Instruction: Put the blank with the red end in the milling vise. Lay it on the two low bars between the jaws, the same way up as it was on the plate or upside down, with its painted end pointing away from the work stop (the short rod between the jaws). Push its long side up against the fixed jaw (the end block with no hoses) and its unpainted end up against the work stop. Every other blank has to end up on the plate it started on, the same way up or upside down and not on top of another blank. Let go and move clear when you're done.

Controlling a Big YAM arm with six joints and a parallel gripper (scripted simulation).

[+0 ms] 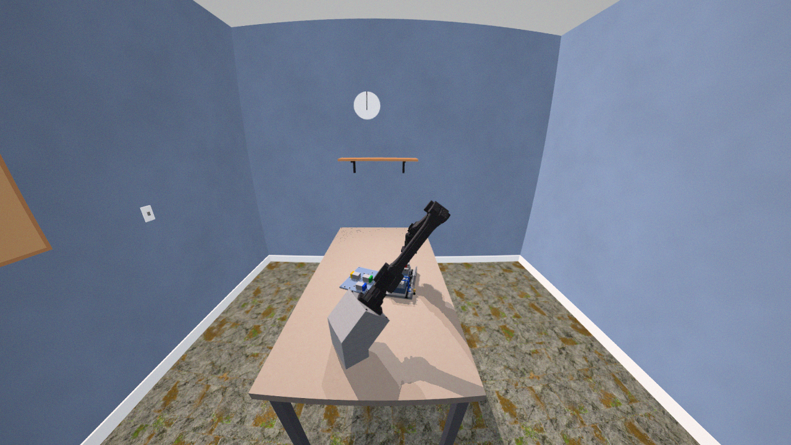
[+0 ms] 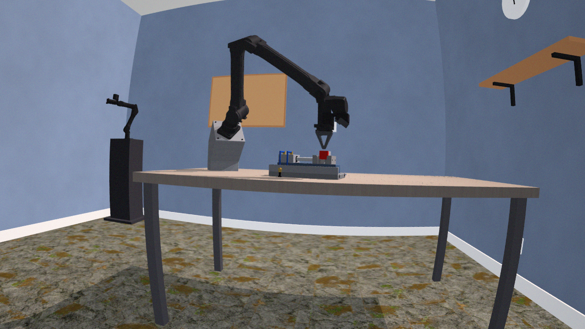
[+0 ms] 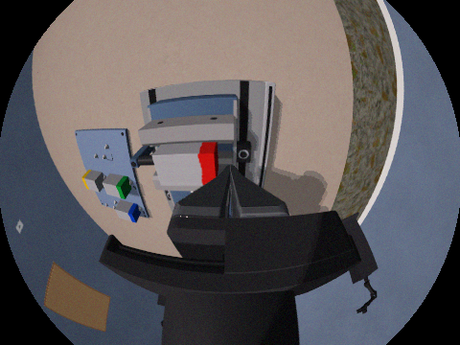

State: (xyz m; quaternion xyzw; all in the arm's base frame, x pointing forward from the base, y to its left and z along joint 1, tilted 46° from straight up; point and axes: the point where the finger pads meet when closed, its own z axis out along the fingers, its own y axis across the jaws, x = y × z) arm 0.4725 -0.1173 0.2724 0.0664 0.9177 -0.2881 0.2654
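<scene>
My gripper is now 20 mm short of the work stop, 90 mm to the right of it and 40 mm above it. Round my hand: green-ended blank (20 mm behind, 280 mm to the left, 110 mm below); blue plate (320 mm to the left, 130 mm below); vise (60 mm behind, 70 mm to the left, 90 mm below).
</scene>
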